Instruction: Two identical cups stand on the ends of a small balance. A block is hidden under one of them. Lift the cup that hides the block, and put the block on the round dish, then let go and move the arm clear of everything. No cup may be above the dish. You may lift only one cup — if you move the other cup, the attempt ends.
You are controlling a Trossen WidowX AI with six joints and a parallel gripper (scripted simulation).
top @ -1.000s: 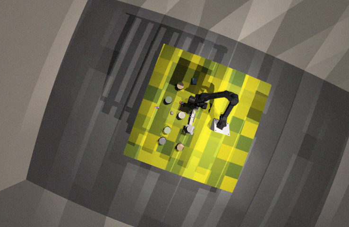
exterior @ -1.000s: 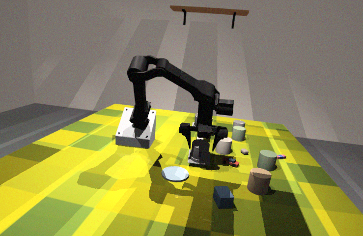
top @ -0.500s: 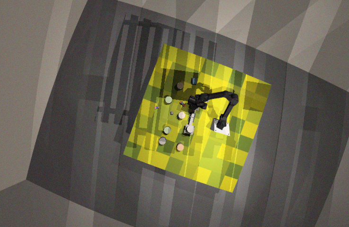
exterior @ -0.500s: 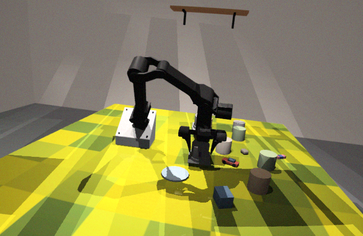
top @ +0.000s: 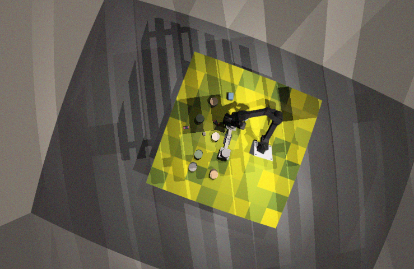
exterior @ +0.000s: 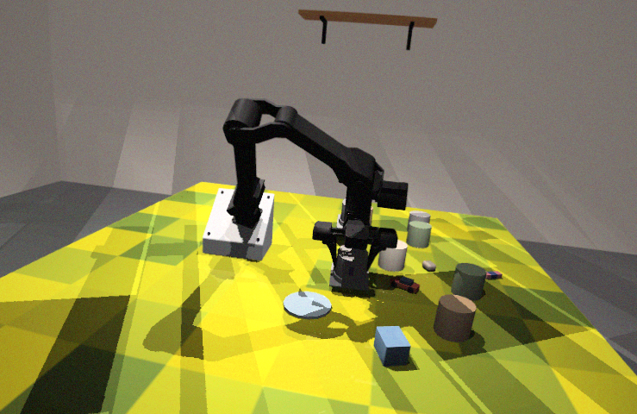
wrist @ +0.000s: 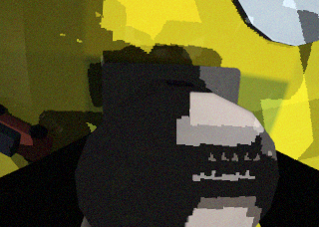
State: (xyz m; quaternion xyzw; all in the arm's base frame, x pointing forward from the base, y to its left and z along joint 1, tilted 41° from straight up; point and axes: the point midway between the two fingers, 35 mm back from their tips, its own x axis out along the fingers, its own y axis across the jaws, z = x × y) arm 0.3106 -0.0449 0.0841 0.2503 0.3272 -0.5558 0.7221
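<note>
Now: gripper tip 120 mm to the left of the round dish, 60 mm past it and 40 mm above it. Round my gripper tip: block (10 mm below); then red toy car (120 mm ahead, 50 mm to the left, 30 mm below); then cup (20 mm to the right, 10 mm above).
</note>
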